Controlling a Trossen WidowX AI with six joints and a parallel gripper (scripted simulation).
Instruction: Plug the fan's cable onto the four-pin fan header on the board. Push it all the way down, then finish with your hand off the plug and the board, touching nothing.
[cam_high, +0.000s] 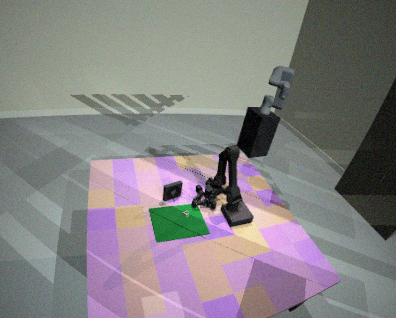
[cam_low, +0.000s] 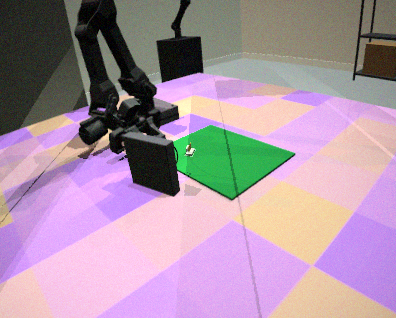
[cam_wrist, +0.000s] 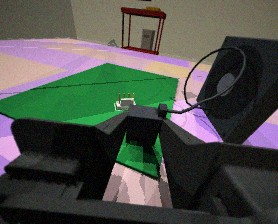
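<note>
The white four-pin header is 6 cm ahead of my gripper tip, 4 cm to the left of it and 4 cm below it. From my gripper tip the other things lie so: dark plug (1 cm below); black fan block (10 cm to the right, 10 cm ahead, 2 cm above); green board (13 cm ahead, 8 cm to the left, 5 cm below).
</note>
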